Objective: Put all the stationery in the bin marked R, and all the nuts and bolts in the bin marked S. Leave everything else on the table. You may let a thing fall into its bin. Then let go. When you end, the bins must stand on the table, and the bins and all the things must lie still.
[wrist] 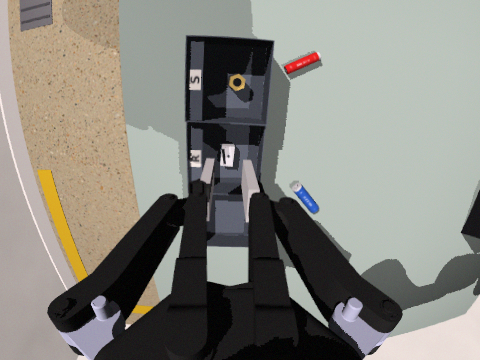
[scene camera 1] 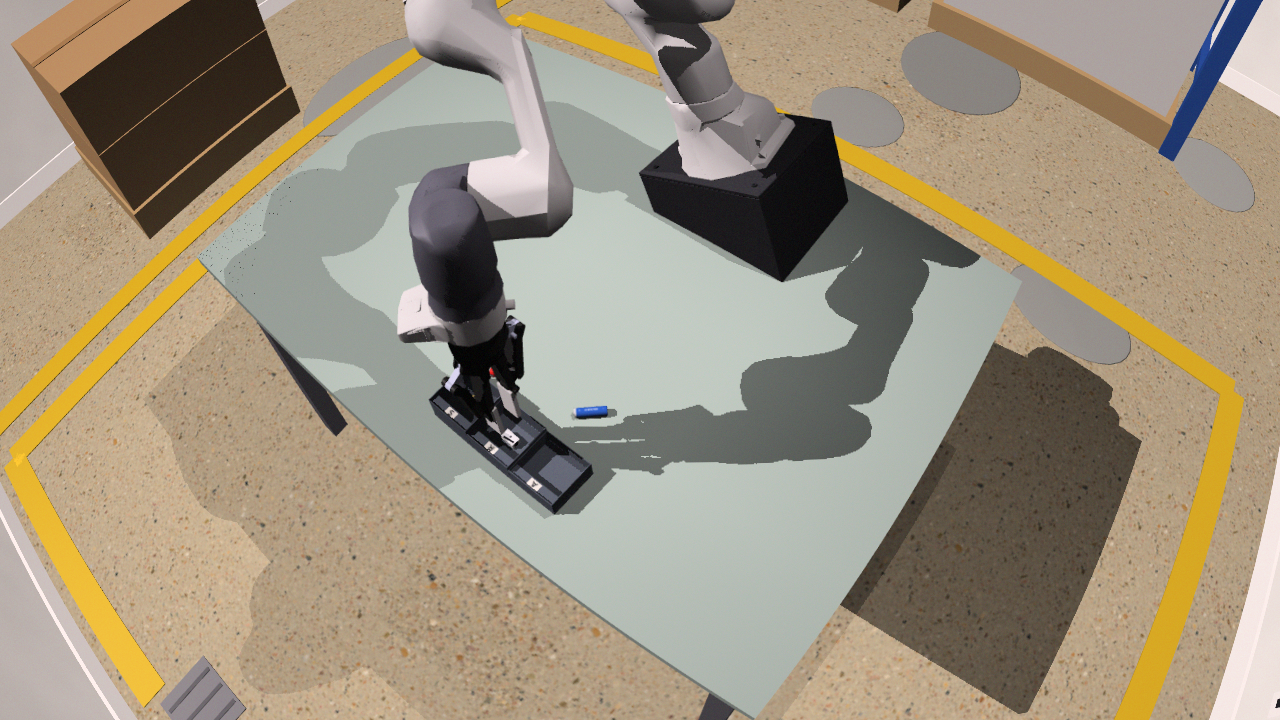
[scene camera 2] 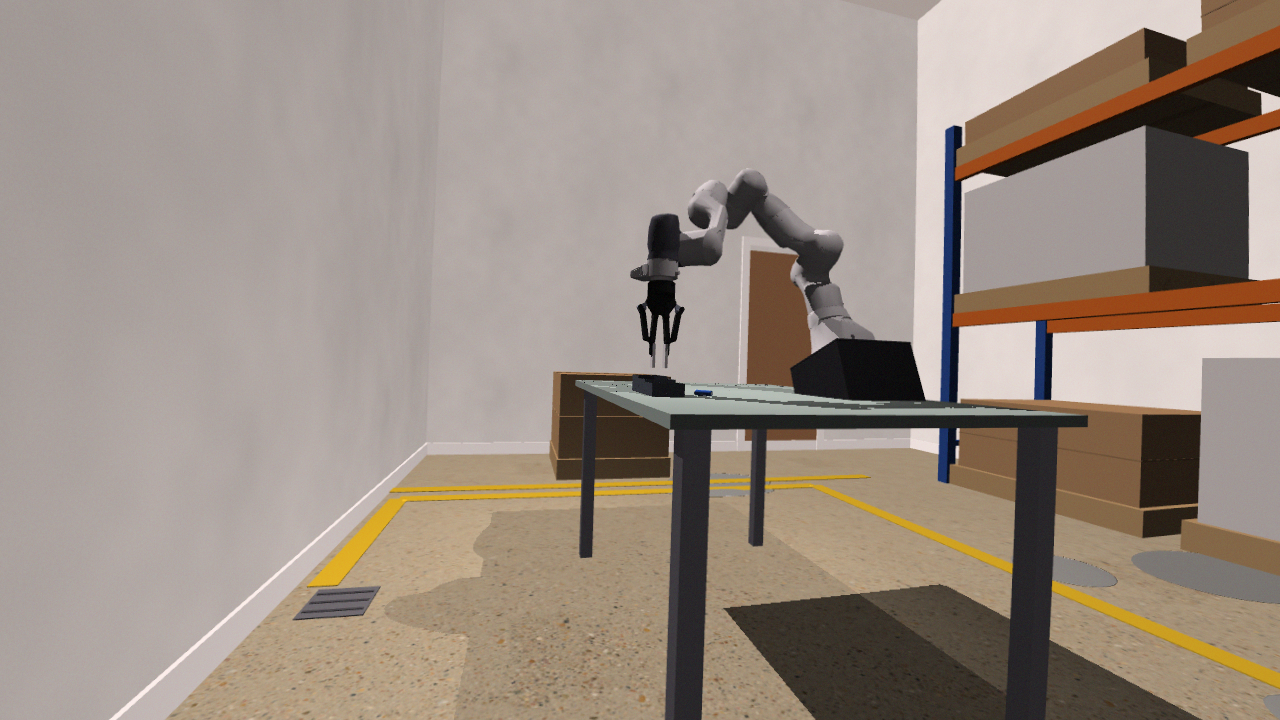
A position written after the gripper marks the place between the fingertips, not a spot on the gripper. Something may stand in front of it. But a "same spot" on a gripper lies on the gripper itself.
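Scene:
Gripper in the wrist view [228, 172]. Same spot on the gripper in both scene views: [scene camera 1: 459, 393] and [scene camera 2: 641, 308].

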